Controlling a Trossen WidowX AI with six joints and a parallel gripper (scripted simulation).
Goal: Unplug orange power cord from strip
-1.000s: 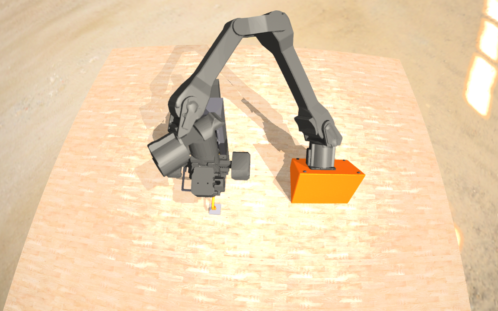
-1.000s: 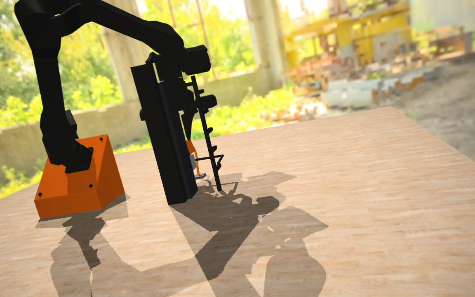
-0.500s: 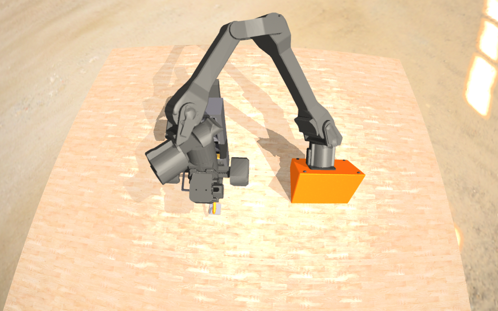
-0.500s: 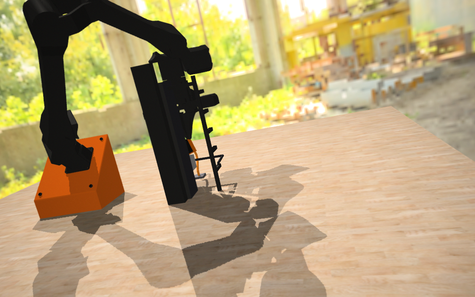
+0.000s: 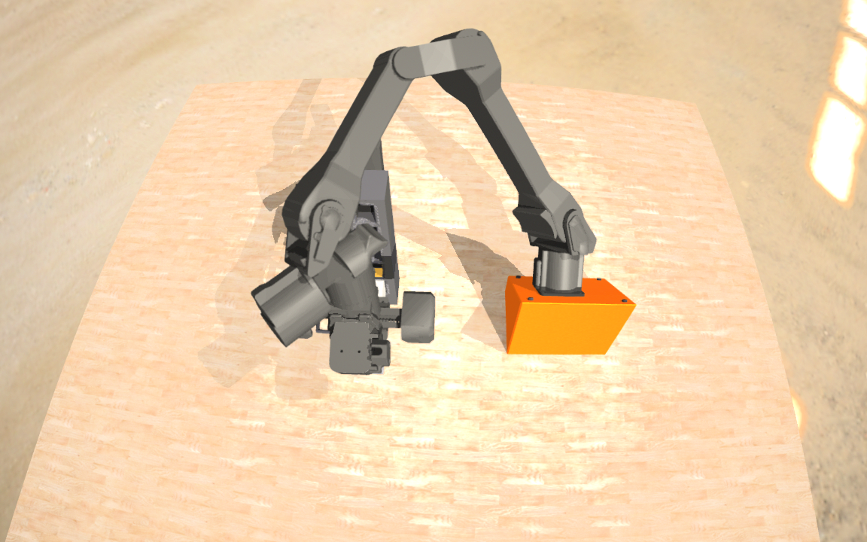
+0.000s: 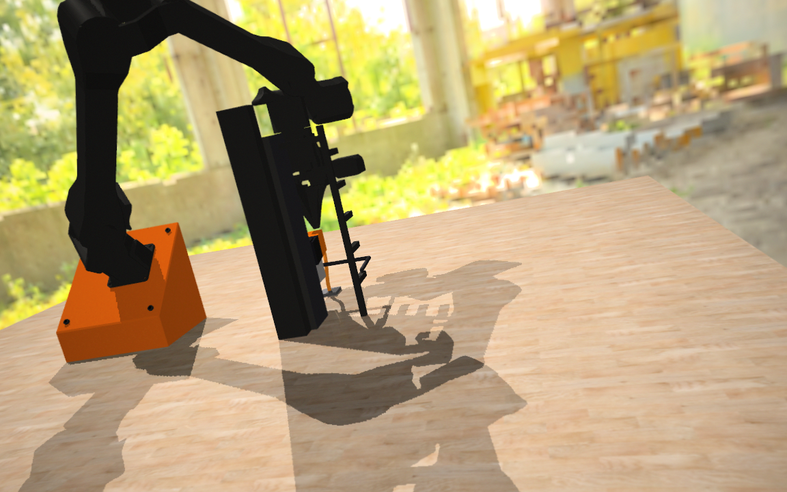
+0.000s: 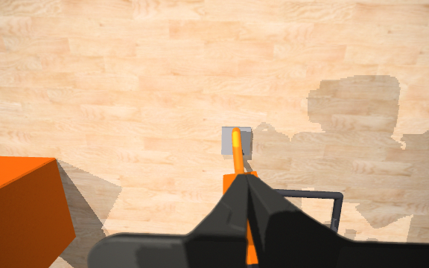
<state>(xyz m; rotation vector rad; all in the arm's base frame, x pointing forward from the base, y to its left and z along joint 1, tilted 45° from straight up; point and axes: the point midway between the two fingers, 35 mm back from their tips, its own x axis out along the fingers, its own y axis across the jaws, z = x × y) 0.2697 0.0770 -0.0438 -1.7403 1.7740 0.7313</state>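
The orange plug is 1 cm ahead of my gripper tip, 5 cm to the right of it and 1 cm below it. Also, from my gripper tip: grey square (1 cm to the right, 10 cm below).
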